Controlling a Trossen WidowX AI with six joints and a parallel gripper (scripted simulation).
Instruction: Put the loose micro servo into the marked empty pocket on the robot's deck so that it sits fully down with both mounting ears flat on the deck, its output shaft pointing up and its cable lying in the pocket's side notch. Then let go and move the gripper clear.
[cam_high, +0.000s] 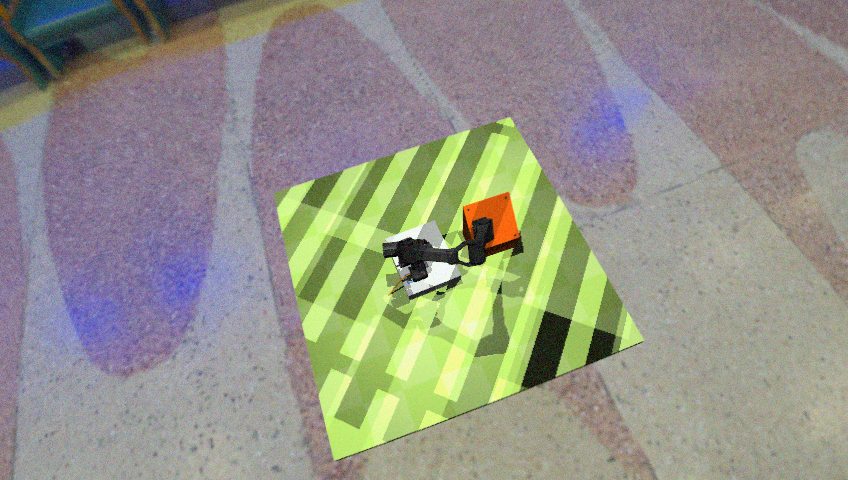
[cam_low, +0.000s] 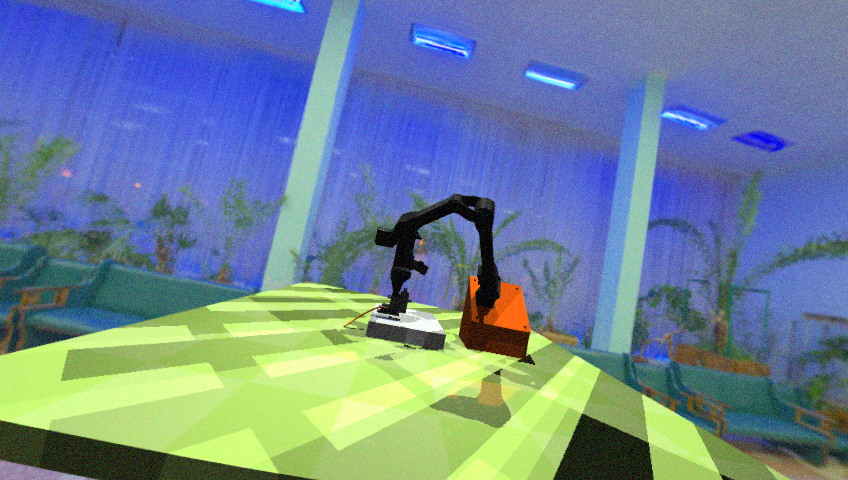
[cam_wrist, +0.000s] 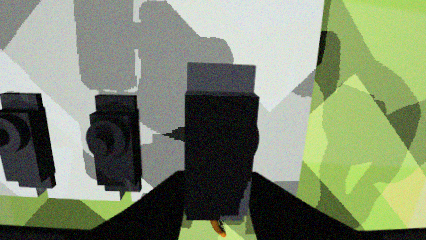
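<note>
My gripper tip is 9 cm past the white robot deck, 8 cm to the left of it and 10 cm above it.
</note>
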